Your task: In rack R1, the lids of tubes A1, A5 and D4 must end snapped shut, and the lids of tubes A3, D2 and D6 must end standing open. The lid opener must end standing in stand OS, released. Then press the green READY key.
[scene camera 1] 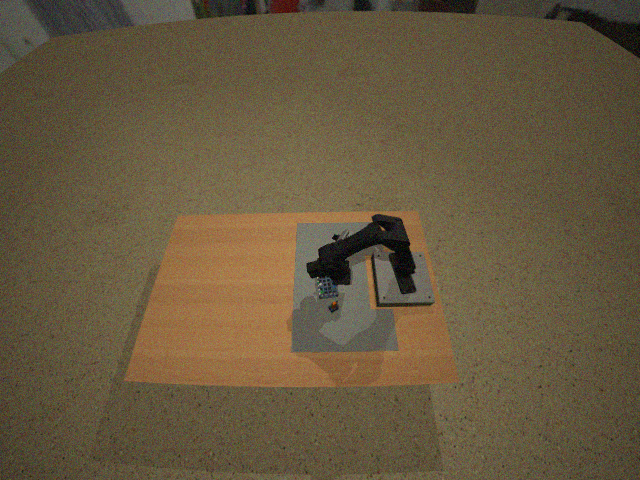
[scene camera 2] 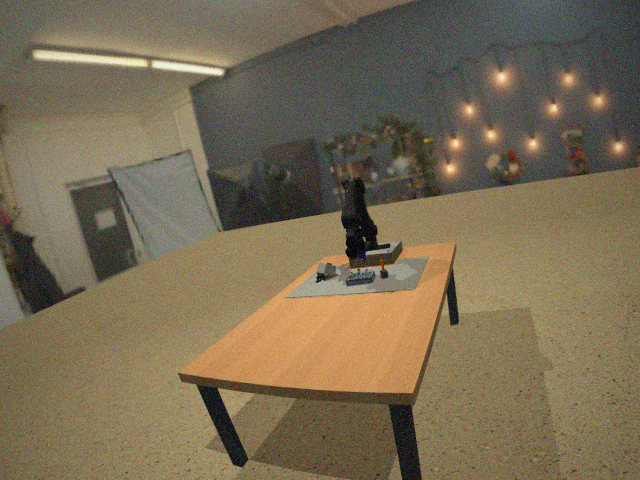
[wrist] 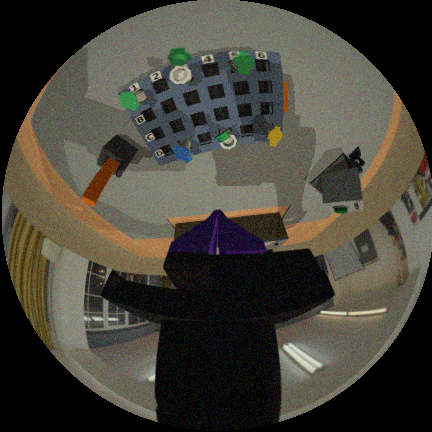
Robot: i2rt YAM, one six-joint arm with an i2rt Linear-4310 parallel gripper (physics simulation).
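Frame: origin at the arm's base, x back, y down, z right, level; millimetres.
Where they show: gripper, fingertip midpoint: (scene camera 1: 347, 279) (scene camera 2: 364, 261) (wrist: 217, 214); arm's base at its link origin: (scene camera 1: 401, 272) (scene camera 2: 372, 248).
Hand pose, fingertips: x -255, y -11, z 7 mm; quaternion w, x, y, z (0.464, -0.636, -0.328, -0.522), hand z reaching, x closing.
Note:
Each offset is from my fingertips to the top centre of the thing. "spot": to the spot under its first point. Level surfaces: height alone.
Rack R1 @(dx -92, dy +8, dz +21 mm) (scene camera 1: 328, 296) (scene camera 2: 360, 281) (wrist: 278, 100) stands on the grey mat. In the wrist view, green lids A1 @(dx -122, dy +24, dz -30 mm) (wrist: 129, 100) and A5 @(dx -118, dy +20, dz +47 mm) (wrist: 244, 63), blue lid D2 @(dx -63, dy +24, dz -13 mm) (wrist: 183, 153) and yellow lid D6 @(dx -60, dy +24, dz +65 mm) (wrist: 274, 136) look down on their tubes; snapping cannot be told. Green lids A3 @(dx -129, dy +12, dz +12 mm) (wrist: 179, 56) and D4 @(dx -71, dy +8, dz +23 mm) (wrist: 225, 135) stand open beside pale tube rims. The orange lid opener @(dx -81, dy -13, dz -98 mm) (scene camera 1: 334, 304) (scene camera 2: 382, 265) (wrist: 101, 181) stands in its dark stand (scene camera 2: 384, 274) (wrist: 119, 148). The green READY key (wrist: 340, 209) is on a grey box. My gripper (scene camera 2: 361, 256) (wrist: 217, 214) is shut and empty, above and apart from the rack.
The grey box @(spot: dx +16, dy +20, dz +206 mm) (scene camera 2: 327, 269) (wrist: 341, 185) stands on the mat @(dy +72 mm) (scene camera 1: 310, 335) (scene camera 2: 305, 292), on the other side of the rack from the opener stand. A small black object @(spot: dx +1, dy +63, dz +262 mm) (wrist: 356, 157) is beside the box. The arm's base plate (scene camera 1: 422, 279) is near the table's edge.

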